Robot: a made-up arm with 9 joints. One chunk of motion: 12 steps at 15 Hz.
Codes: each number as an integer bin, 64 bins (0 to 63) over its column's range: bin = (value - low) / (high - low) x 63, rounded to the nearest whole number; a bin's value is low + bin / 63 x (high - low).
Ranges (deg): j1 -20..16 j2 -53..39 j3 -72..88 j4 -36..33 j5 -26..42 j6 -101..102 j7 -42..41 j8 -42..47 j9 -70..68
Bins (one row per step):
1: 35 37 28 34 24 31 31 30 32
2: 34 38 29 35 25 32 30 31 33
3: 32 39 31 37 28 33 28 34 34
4: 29 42 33 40 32 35 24 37 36
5: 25 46 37 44 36 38 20 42 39
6: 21 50 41 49 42 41 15 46 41
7: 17 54 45 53 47 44 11 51 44
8: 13 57 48 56 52 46 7 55 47
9: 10 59 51 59 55 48 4 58 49
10: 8 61 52 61 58 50 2 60 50
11: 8 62 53 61 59 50 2 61 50
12: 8 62 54 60 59 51 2 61 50
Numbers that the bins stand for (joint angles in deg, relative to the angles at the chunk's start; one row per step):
1: 0.00 1.03 -0.89 1.24 -0.10 -1.11 -1.16 0.38 0.10
2: -0.57 2.49 1.65 2.33 0.98 2.11 -2.48 1.79 2.29
3: -1.71 3.95 6.73 4.52 4.22 5.33 -5.11 6.03 4.48
4: -3.43 8.33 11.81 7.81 8.54 11.78 -10.38 10.27 8.86
5: -5.71 14.17 21.97 12.19 12.86 21.44 -15.65 17.33 15.43
6: -8.00 20.02 32.13 17.67 19.33 31.11 -22.24 22.98 19.81
7: -10.29 25.86 42.29 22.05 24.73 40.78 -27.51 30.05 26.38
8: -12.57 30.24 49.90 25.33 30.13 47.22 -32.78 35.70 32.95
9: -14.29 33.16 57.52 28.62 33.37 53.67 -36.73 39.94 37.33
10: -15.43 36.08 60.06 30.81 36.60 60.11 -39.37 42.76 39.52
11: -15.43 37.54 62.60 30.81 37.68 60.11 -39.37 44.17 39.52
12: -15.43 37.54 65.14 29.71 37.68 63.33 -39.37 44.17 39.52

